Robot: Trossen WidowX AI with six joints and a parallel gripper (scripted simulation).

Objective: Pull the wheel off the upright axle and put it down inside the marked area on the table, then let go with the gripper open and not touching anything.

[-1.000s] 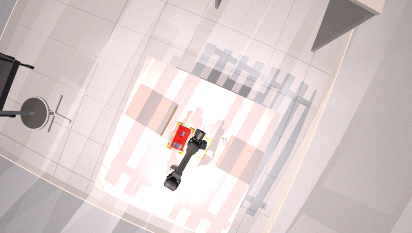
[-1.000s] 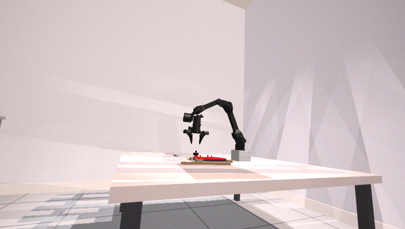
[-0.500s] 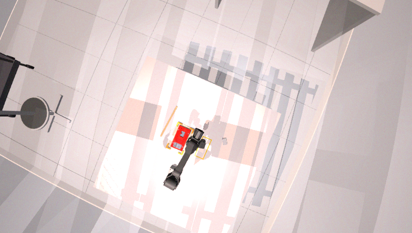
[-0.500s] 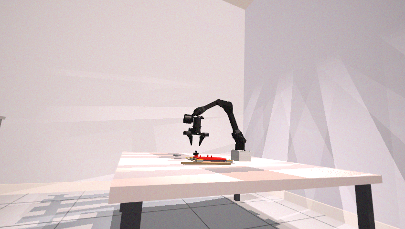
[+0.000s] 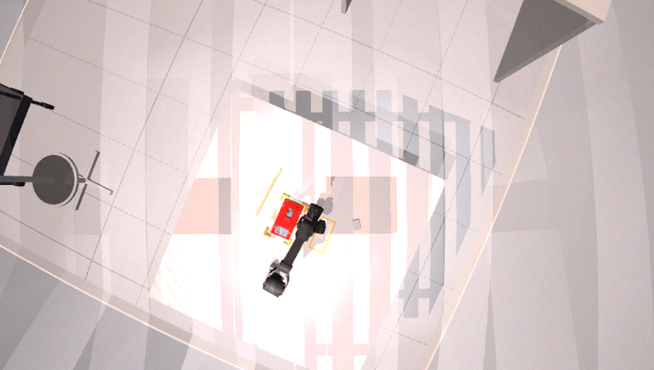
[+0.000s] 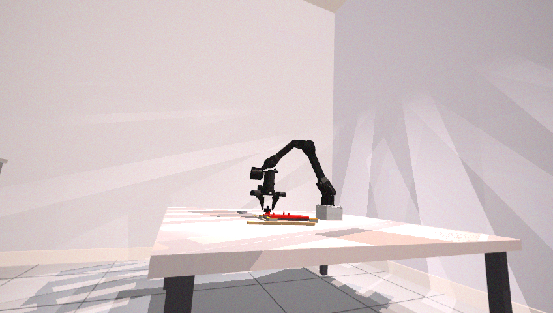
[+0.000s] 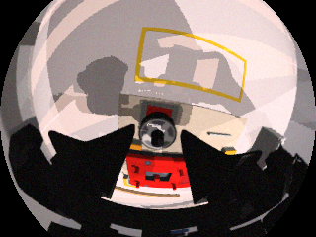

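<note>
The wheel is right at my gripper tip. Round my gripper tip: grey block (230 mm to the right, 110 mm ahead, 30 mm below); then wooden strip (280 mm to the left, 30 mm below, 20 mm behind).
</note>
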